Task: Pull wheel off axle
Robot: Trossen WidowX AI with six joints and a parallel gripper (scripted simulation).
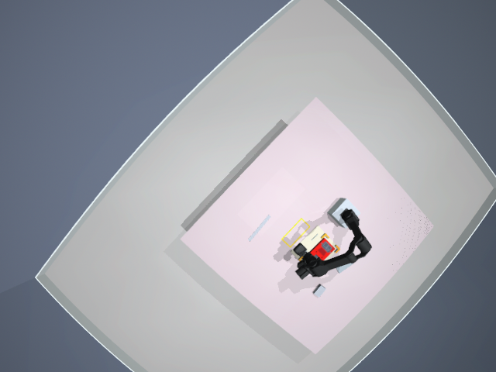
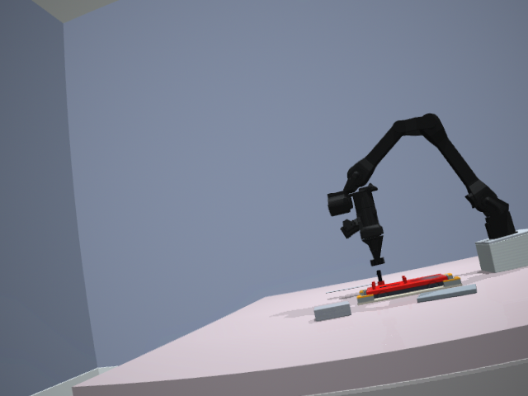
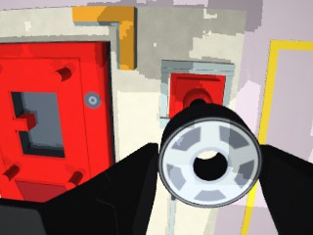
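My gripper tip is now 5 cm above the upright axle. Also, from my gripper tip: thin grey strip 29 cm to the right, 9 cm below, 9 cm ahead; then wheel right at my gripper tip.
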